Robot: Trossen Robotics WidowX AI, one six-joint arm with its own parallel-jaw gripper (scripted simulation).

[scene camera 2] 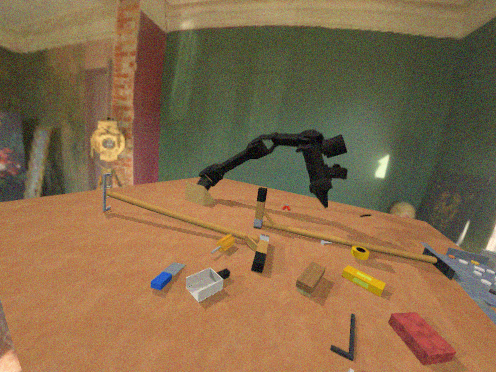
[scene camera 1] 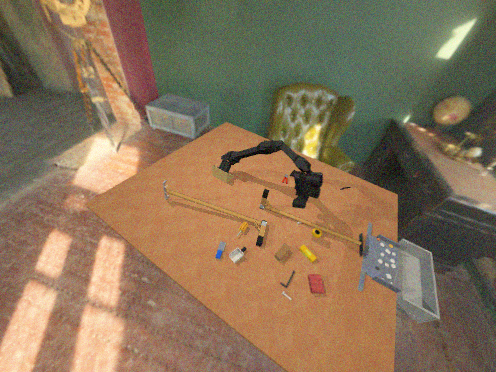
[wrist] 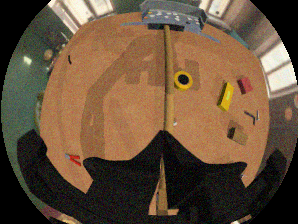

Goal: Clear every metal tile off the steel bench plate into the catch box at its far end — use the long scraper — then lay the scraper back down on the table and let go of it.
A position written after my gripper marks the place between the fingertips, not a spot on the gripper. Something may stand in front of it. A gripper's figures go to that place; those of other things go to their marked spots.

Scene:
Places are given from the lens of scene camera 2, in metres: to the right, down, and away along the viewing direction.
my gripper (scene camera 2: 326,207): 0.26, 0.07, 0.58
scraper (scene camera 2: 427,256): 0.55, 0.21, 0.48
scraper (scene camera 2: 261,248): 0.04, 0.16, 0.46

